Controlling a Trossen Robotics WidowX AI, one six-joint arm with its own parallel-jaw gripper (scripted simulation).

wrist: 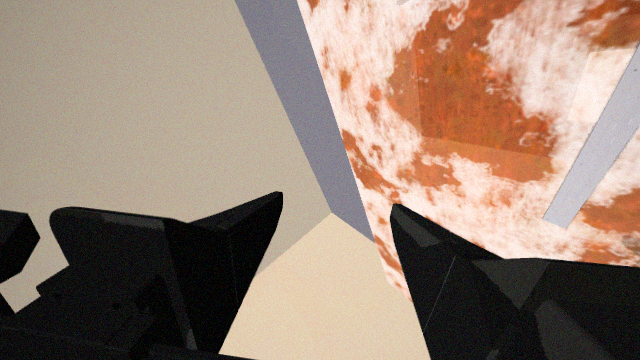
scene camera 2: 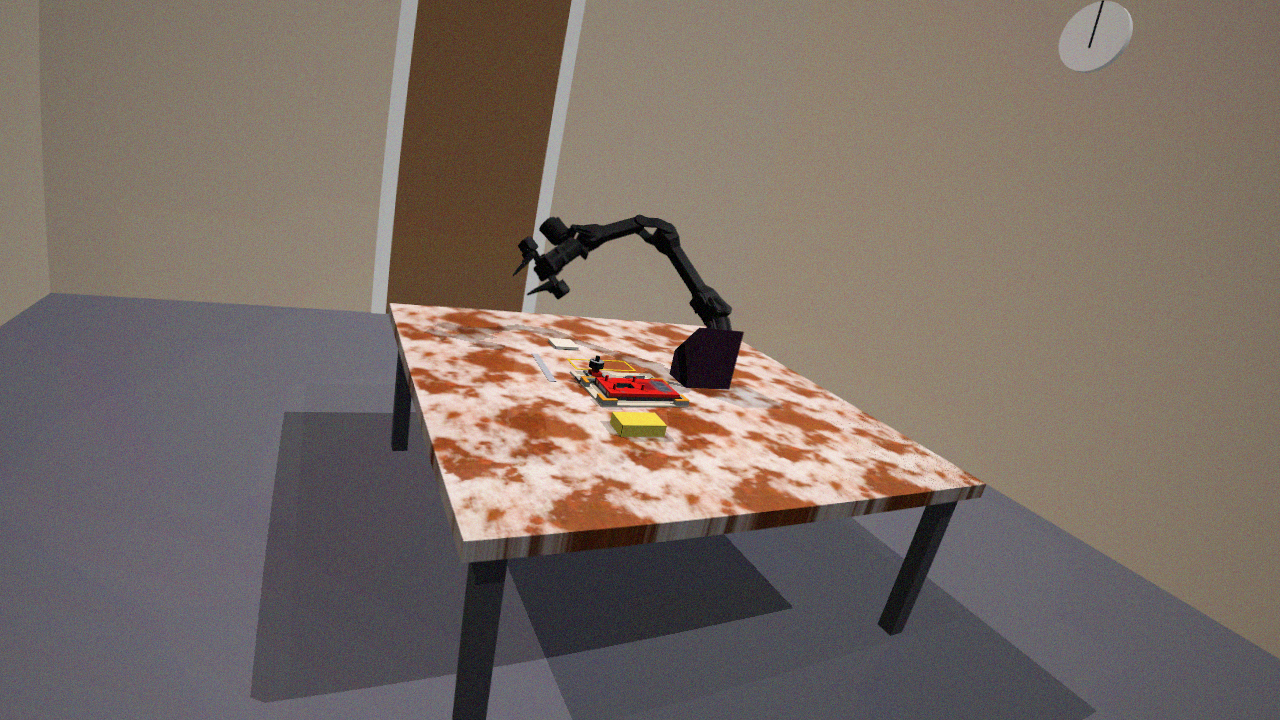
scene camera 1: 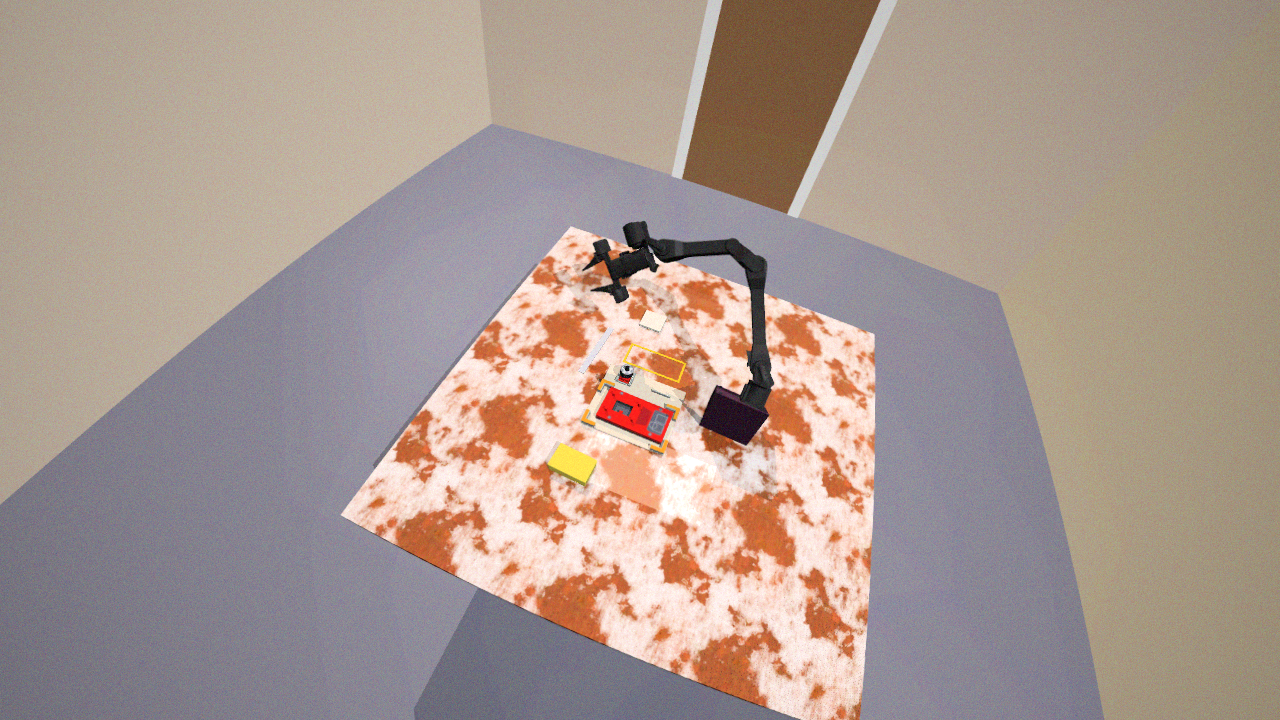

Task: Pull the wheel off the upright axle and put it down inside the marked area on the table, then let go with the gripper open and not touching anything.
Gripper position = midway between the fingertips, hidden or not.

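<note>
Gripper [scene camera 2: 520, 284] [wrist: 336, 205] [scene camera 1: 586, 280] open, holding nothing. Red fixture [scene camera 1: 646, 420] [scene camera 2: 624, 389], out of frame in the wrist view. Yellow block [scene camera 1: 566, 461] [scene camera 2: 627, 424], out of frame in the wrist view.
</note>
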